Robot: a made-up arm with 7 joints. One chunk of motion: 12 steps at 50 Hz.
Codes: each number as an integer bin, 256 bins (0 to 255) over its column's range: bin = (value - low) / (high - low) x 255, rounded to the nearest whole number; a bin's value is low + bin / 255 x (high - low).
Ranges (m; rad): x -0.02..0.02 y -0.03..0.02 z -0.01..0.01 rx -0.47..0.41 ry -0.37..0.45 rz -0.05..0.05
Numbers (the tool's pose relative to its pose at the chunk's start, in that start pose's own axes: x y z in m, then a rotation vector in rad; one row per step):
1: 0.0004 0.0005 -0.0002 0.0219 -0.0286 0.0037
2: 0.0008 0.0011 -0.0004 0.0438 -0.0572 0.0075
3: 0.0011 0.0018 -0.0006 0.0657 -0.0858 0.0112
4: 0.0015 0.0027 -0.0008 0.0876 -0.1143 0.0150
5: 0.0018 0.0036 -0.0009 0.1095 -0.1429 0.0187
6: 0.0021 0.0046 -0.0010 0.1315 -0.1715 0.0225
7: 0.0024 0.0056 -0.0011 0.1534 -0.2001 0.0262
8: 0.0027 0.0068 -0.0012 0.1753 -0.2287 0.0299
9: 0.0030 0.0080 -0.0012 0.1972 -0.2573 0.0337
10: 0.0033 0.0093 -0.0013 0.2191 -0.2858 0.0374
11: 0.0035 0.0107 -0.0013 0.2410 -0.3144 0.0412
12: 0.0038 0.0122 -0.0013 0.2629 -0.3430 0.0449
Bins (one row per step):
1: 130 156 125 143 106 137
2: 133 159 122 149 97 147
3: 135 162 120 155 88 156
4: 137 167 117 162 80 166
5: 139 171 116 168 71 175
6: 141 176 115 174 62 185
7: 143 182 113 181 53 194
8: 145 188 112 187 44 204
9: 147 194 112 193 35 213
10: 149 200 111 200 26 223
11: 150 208 111 206 17 233
12: 152 215 111 212 8 242

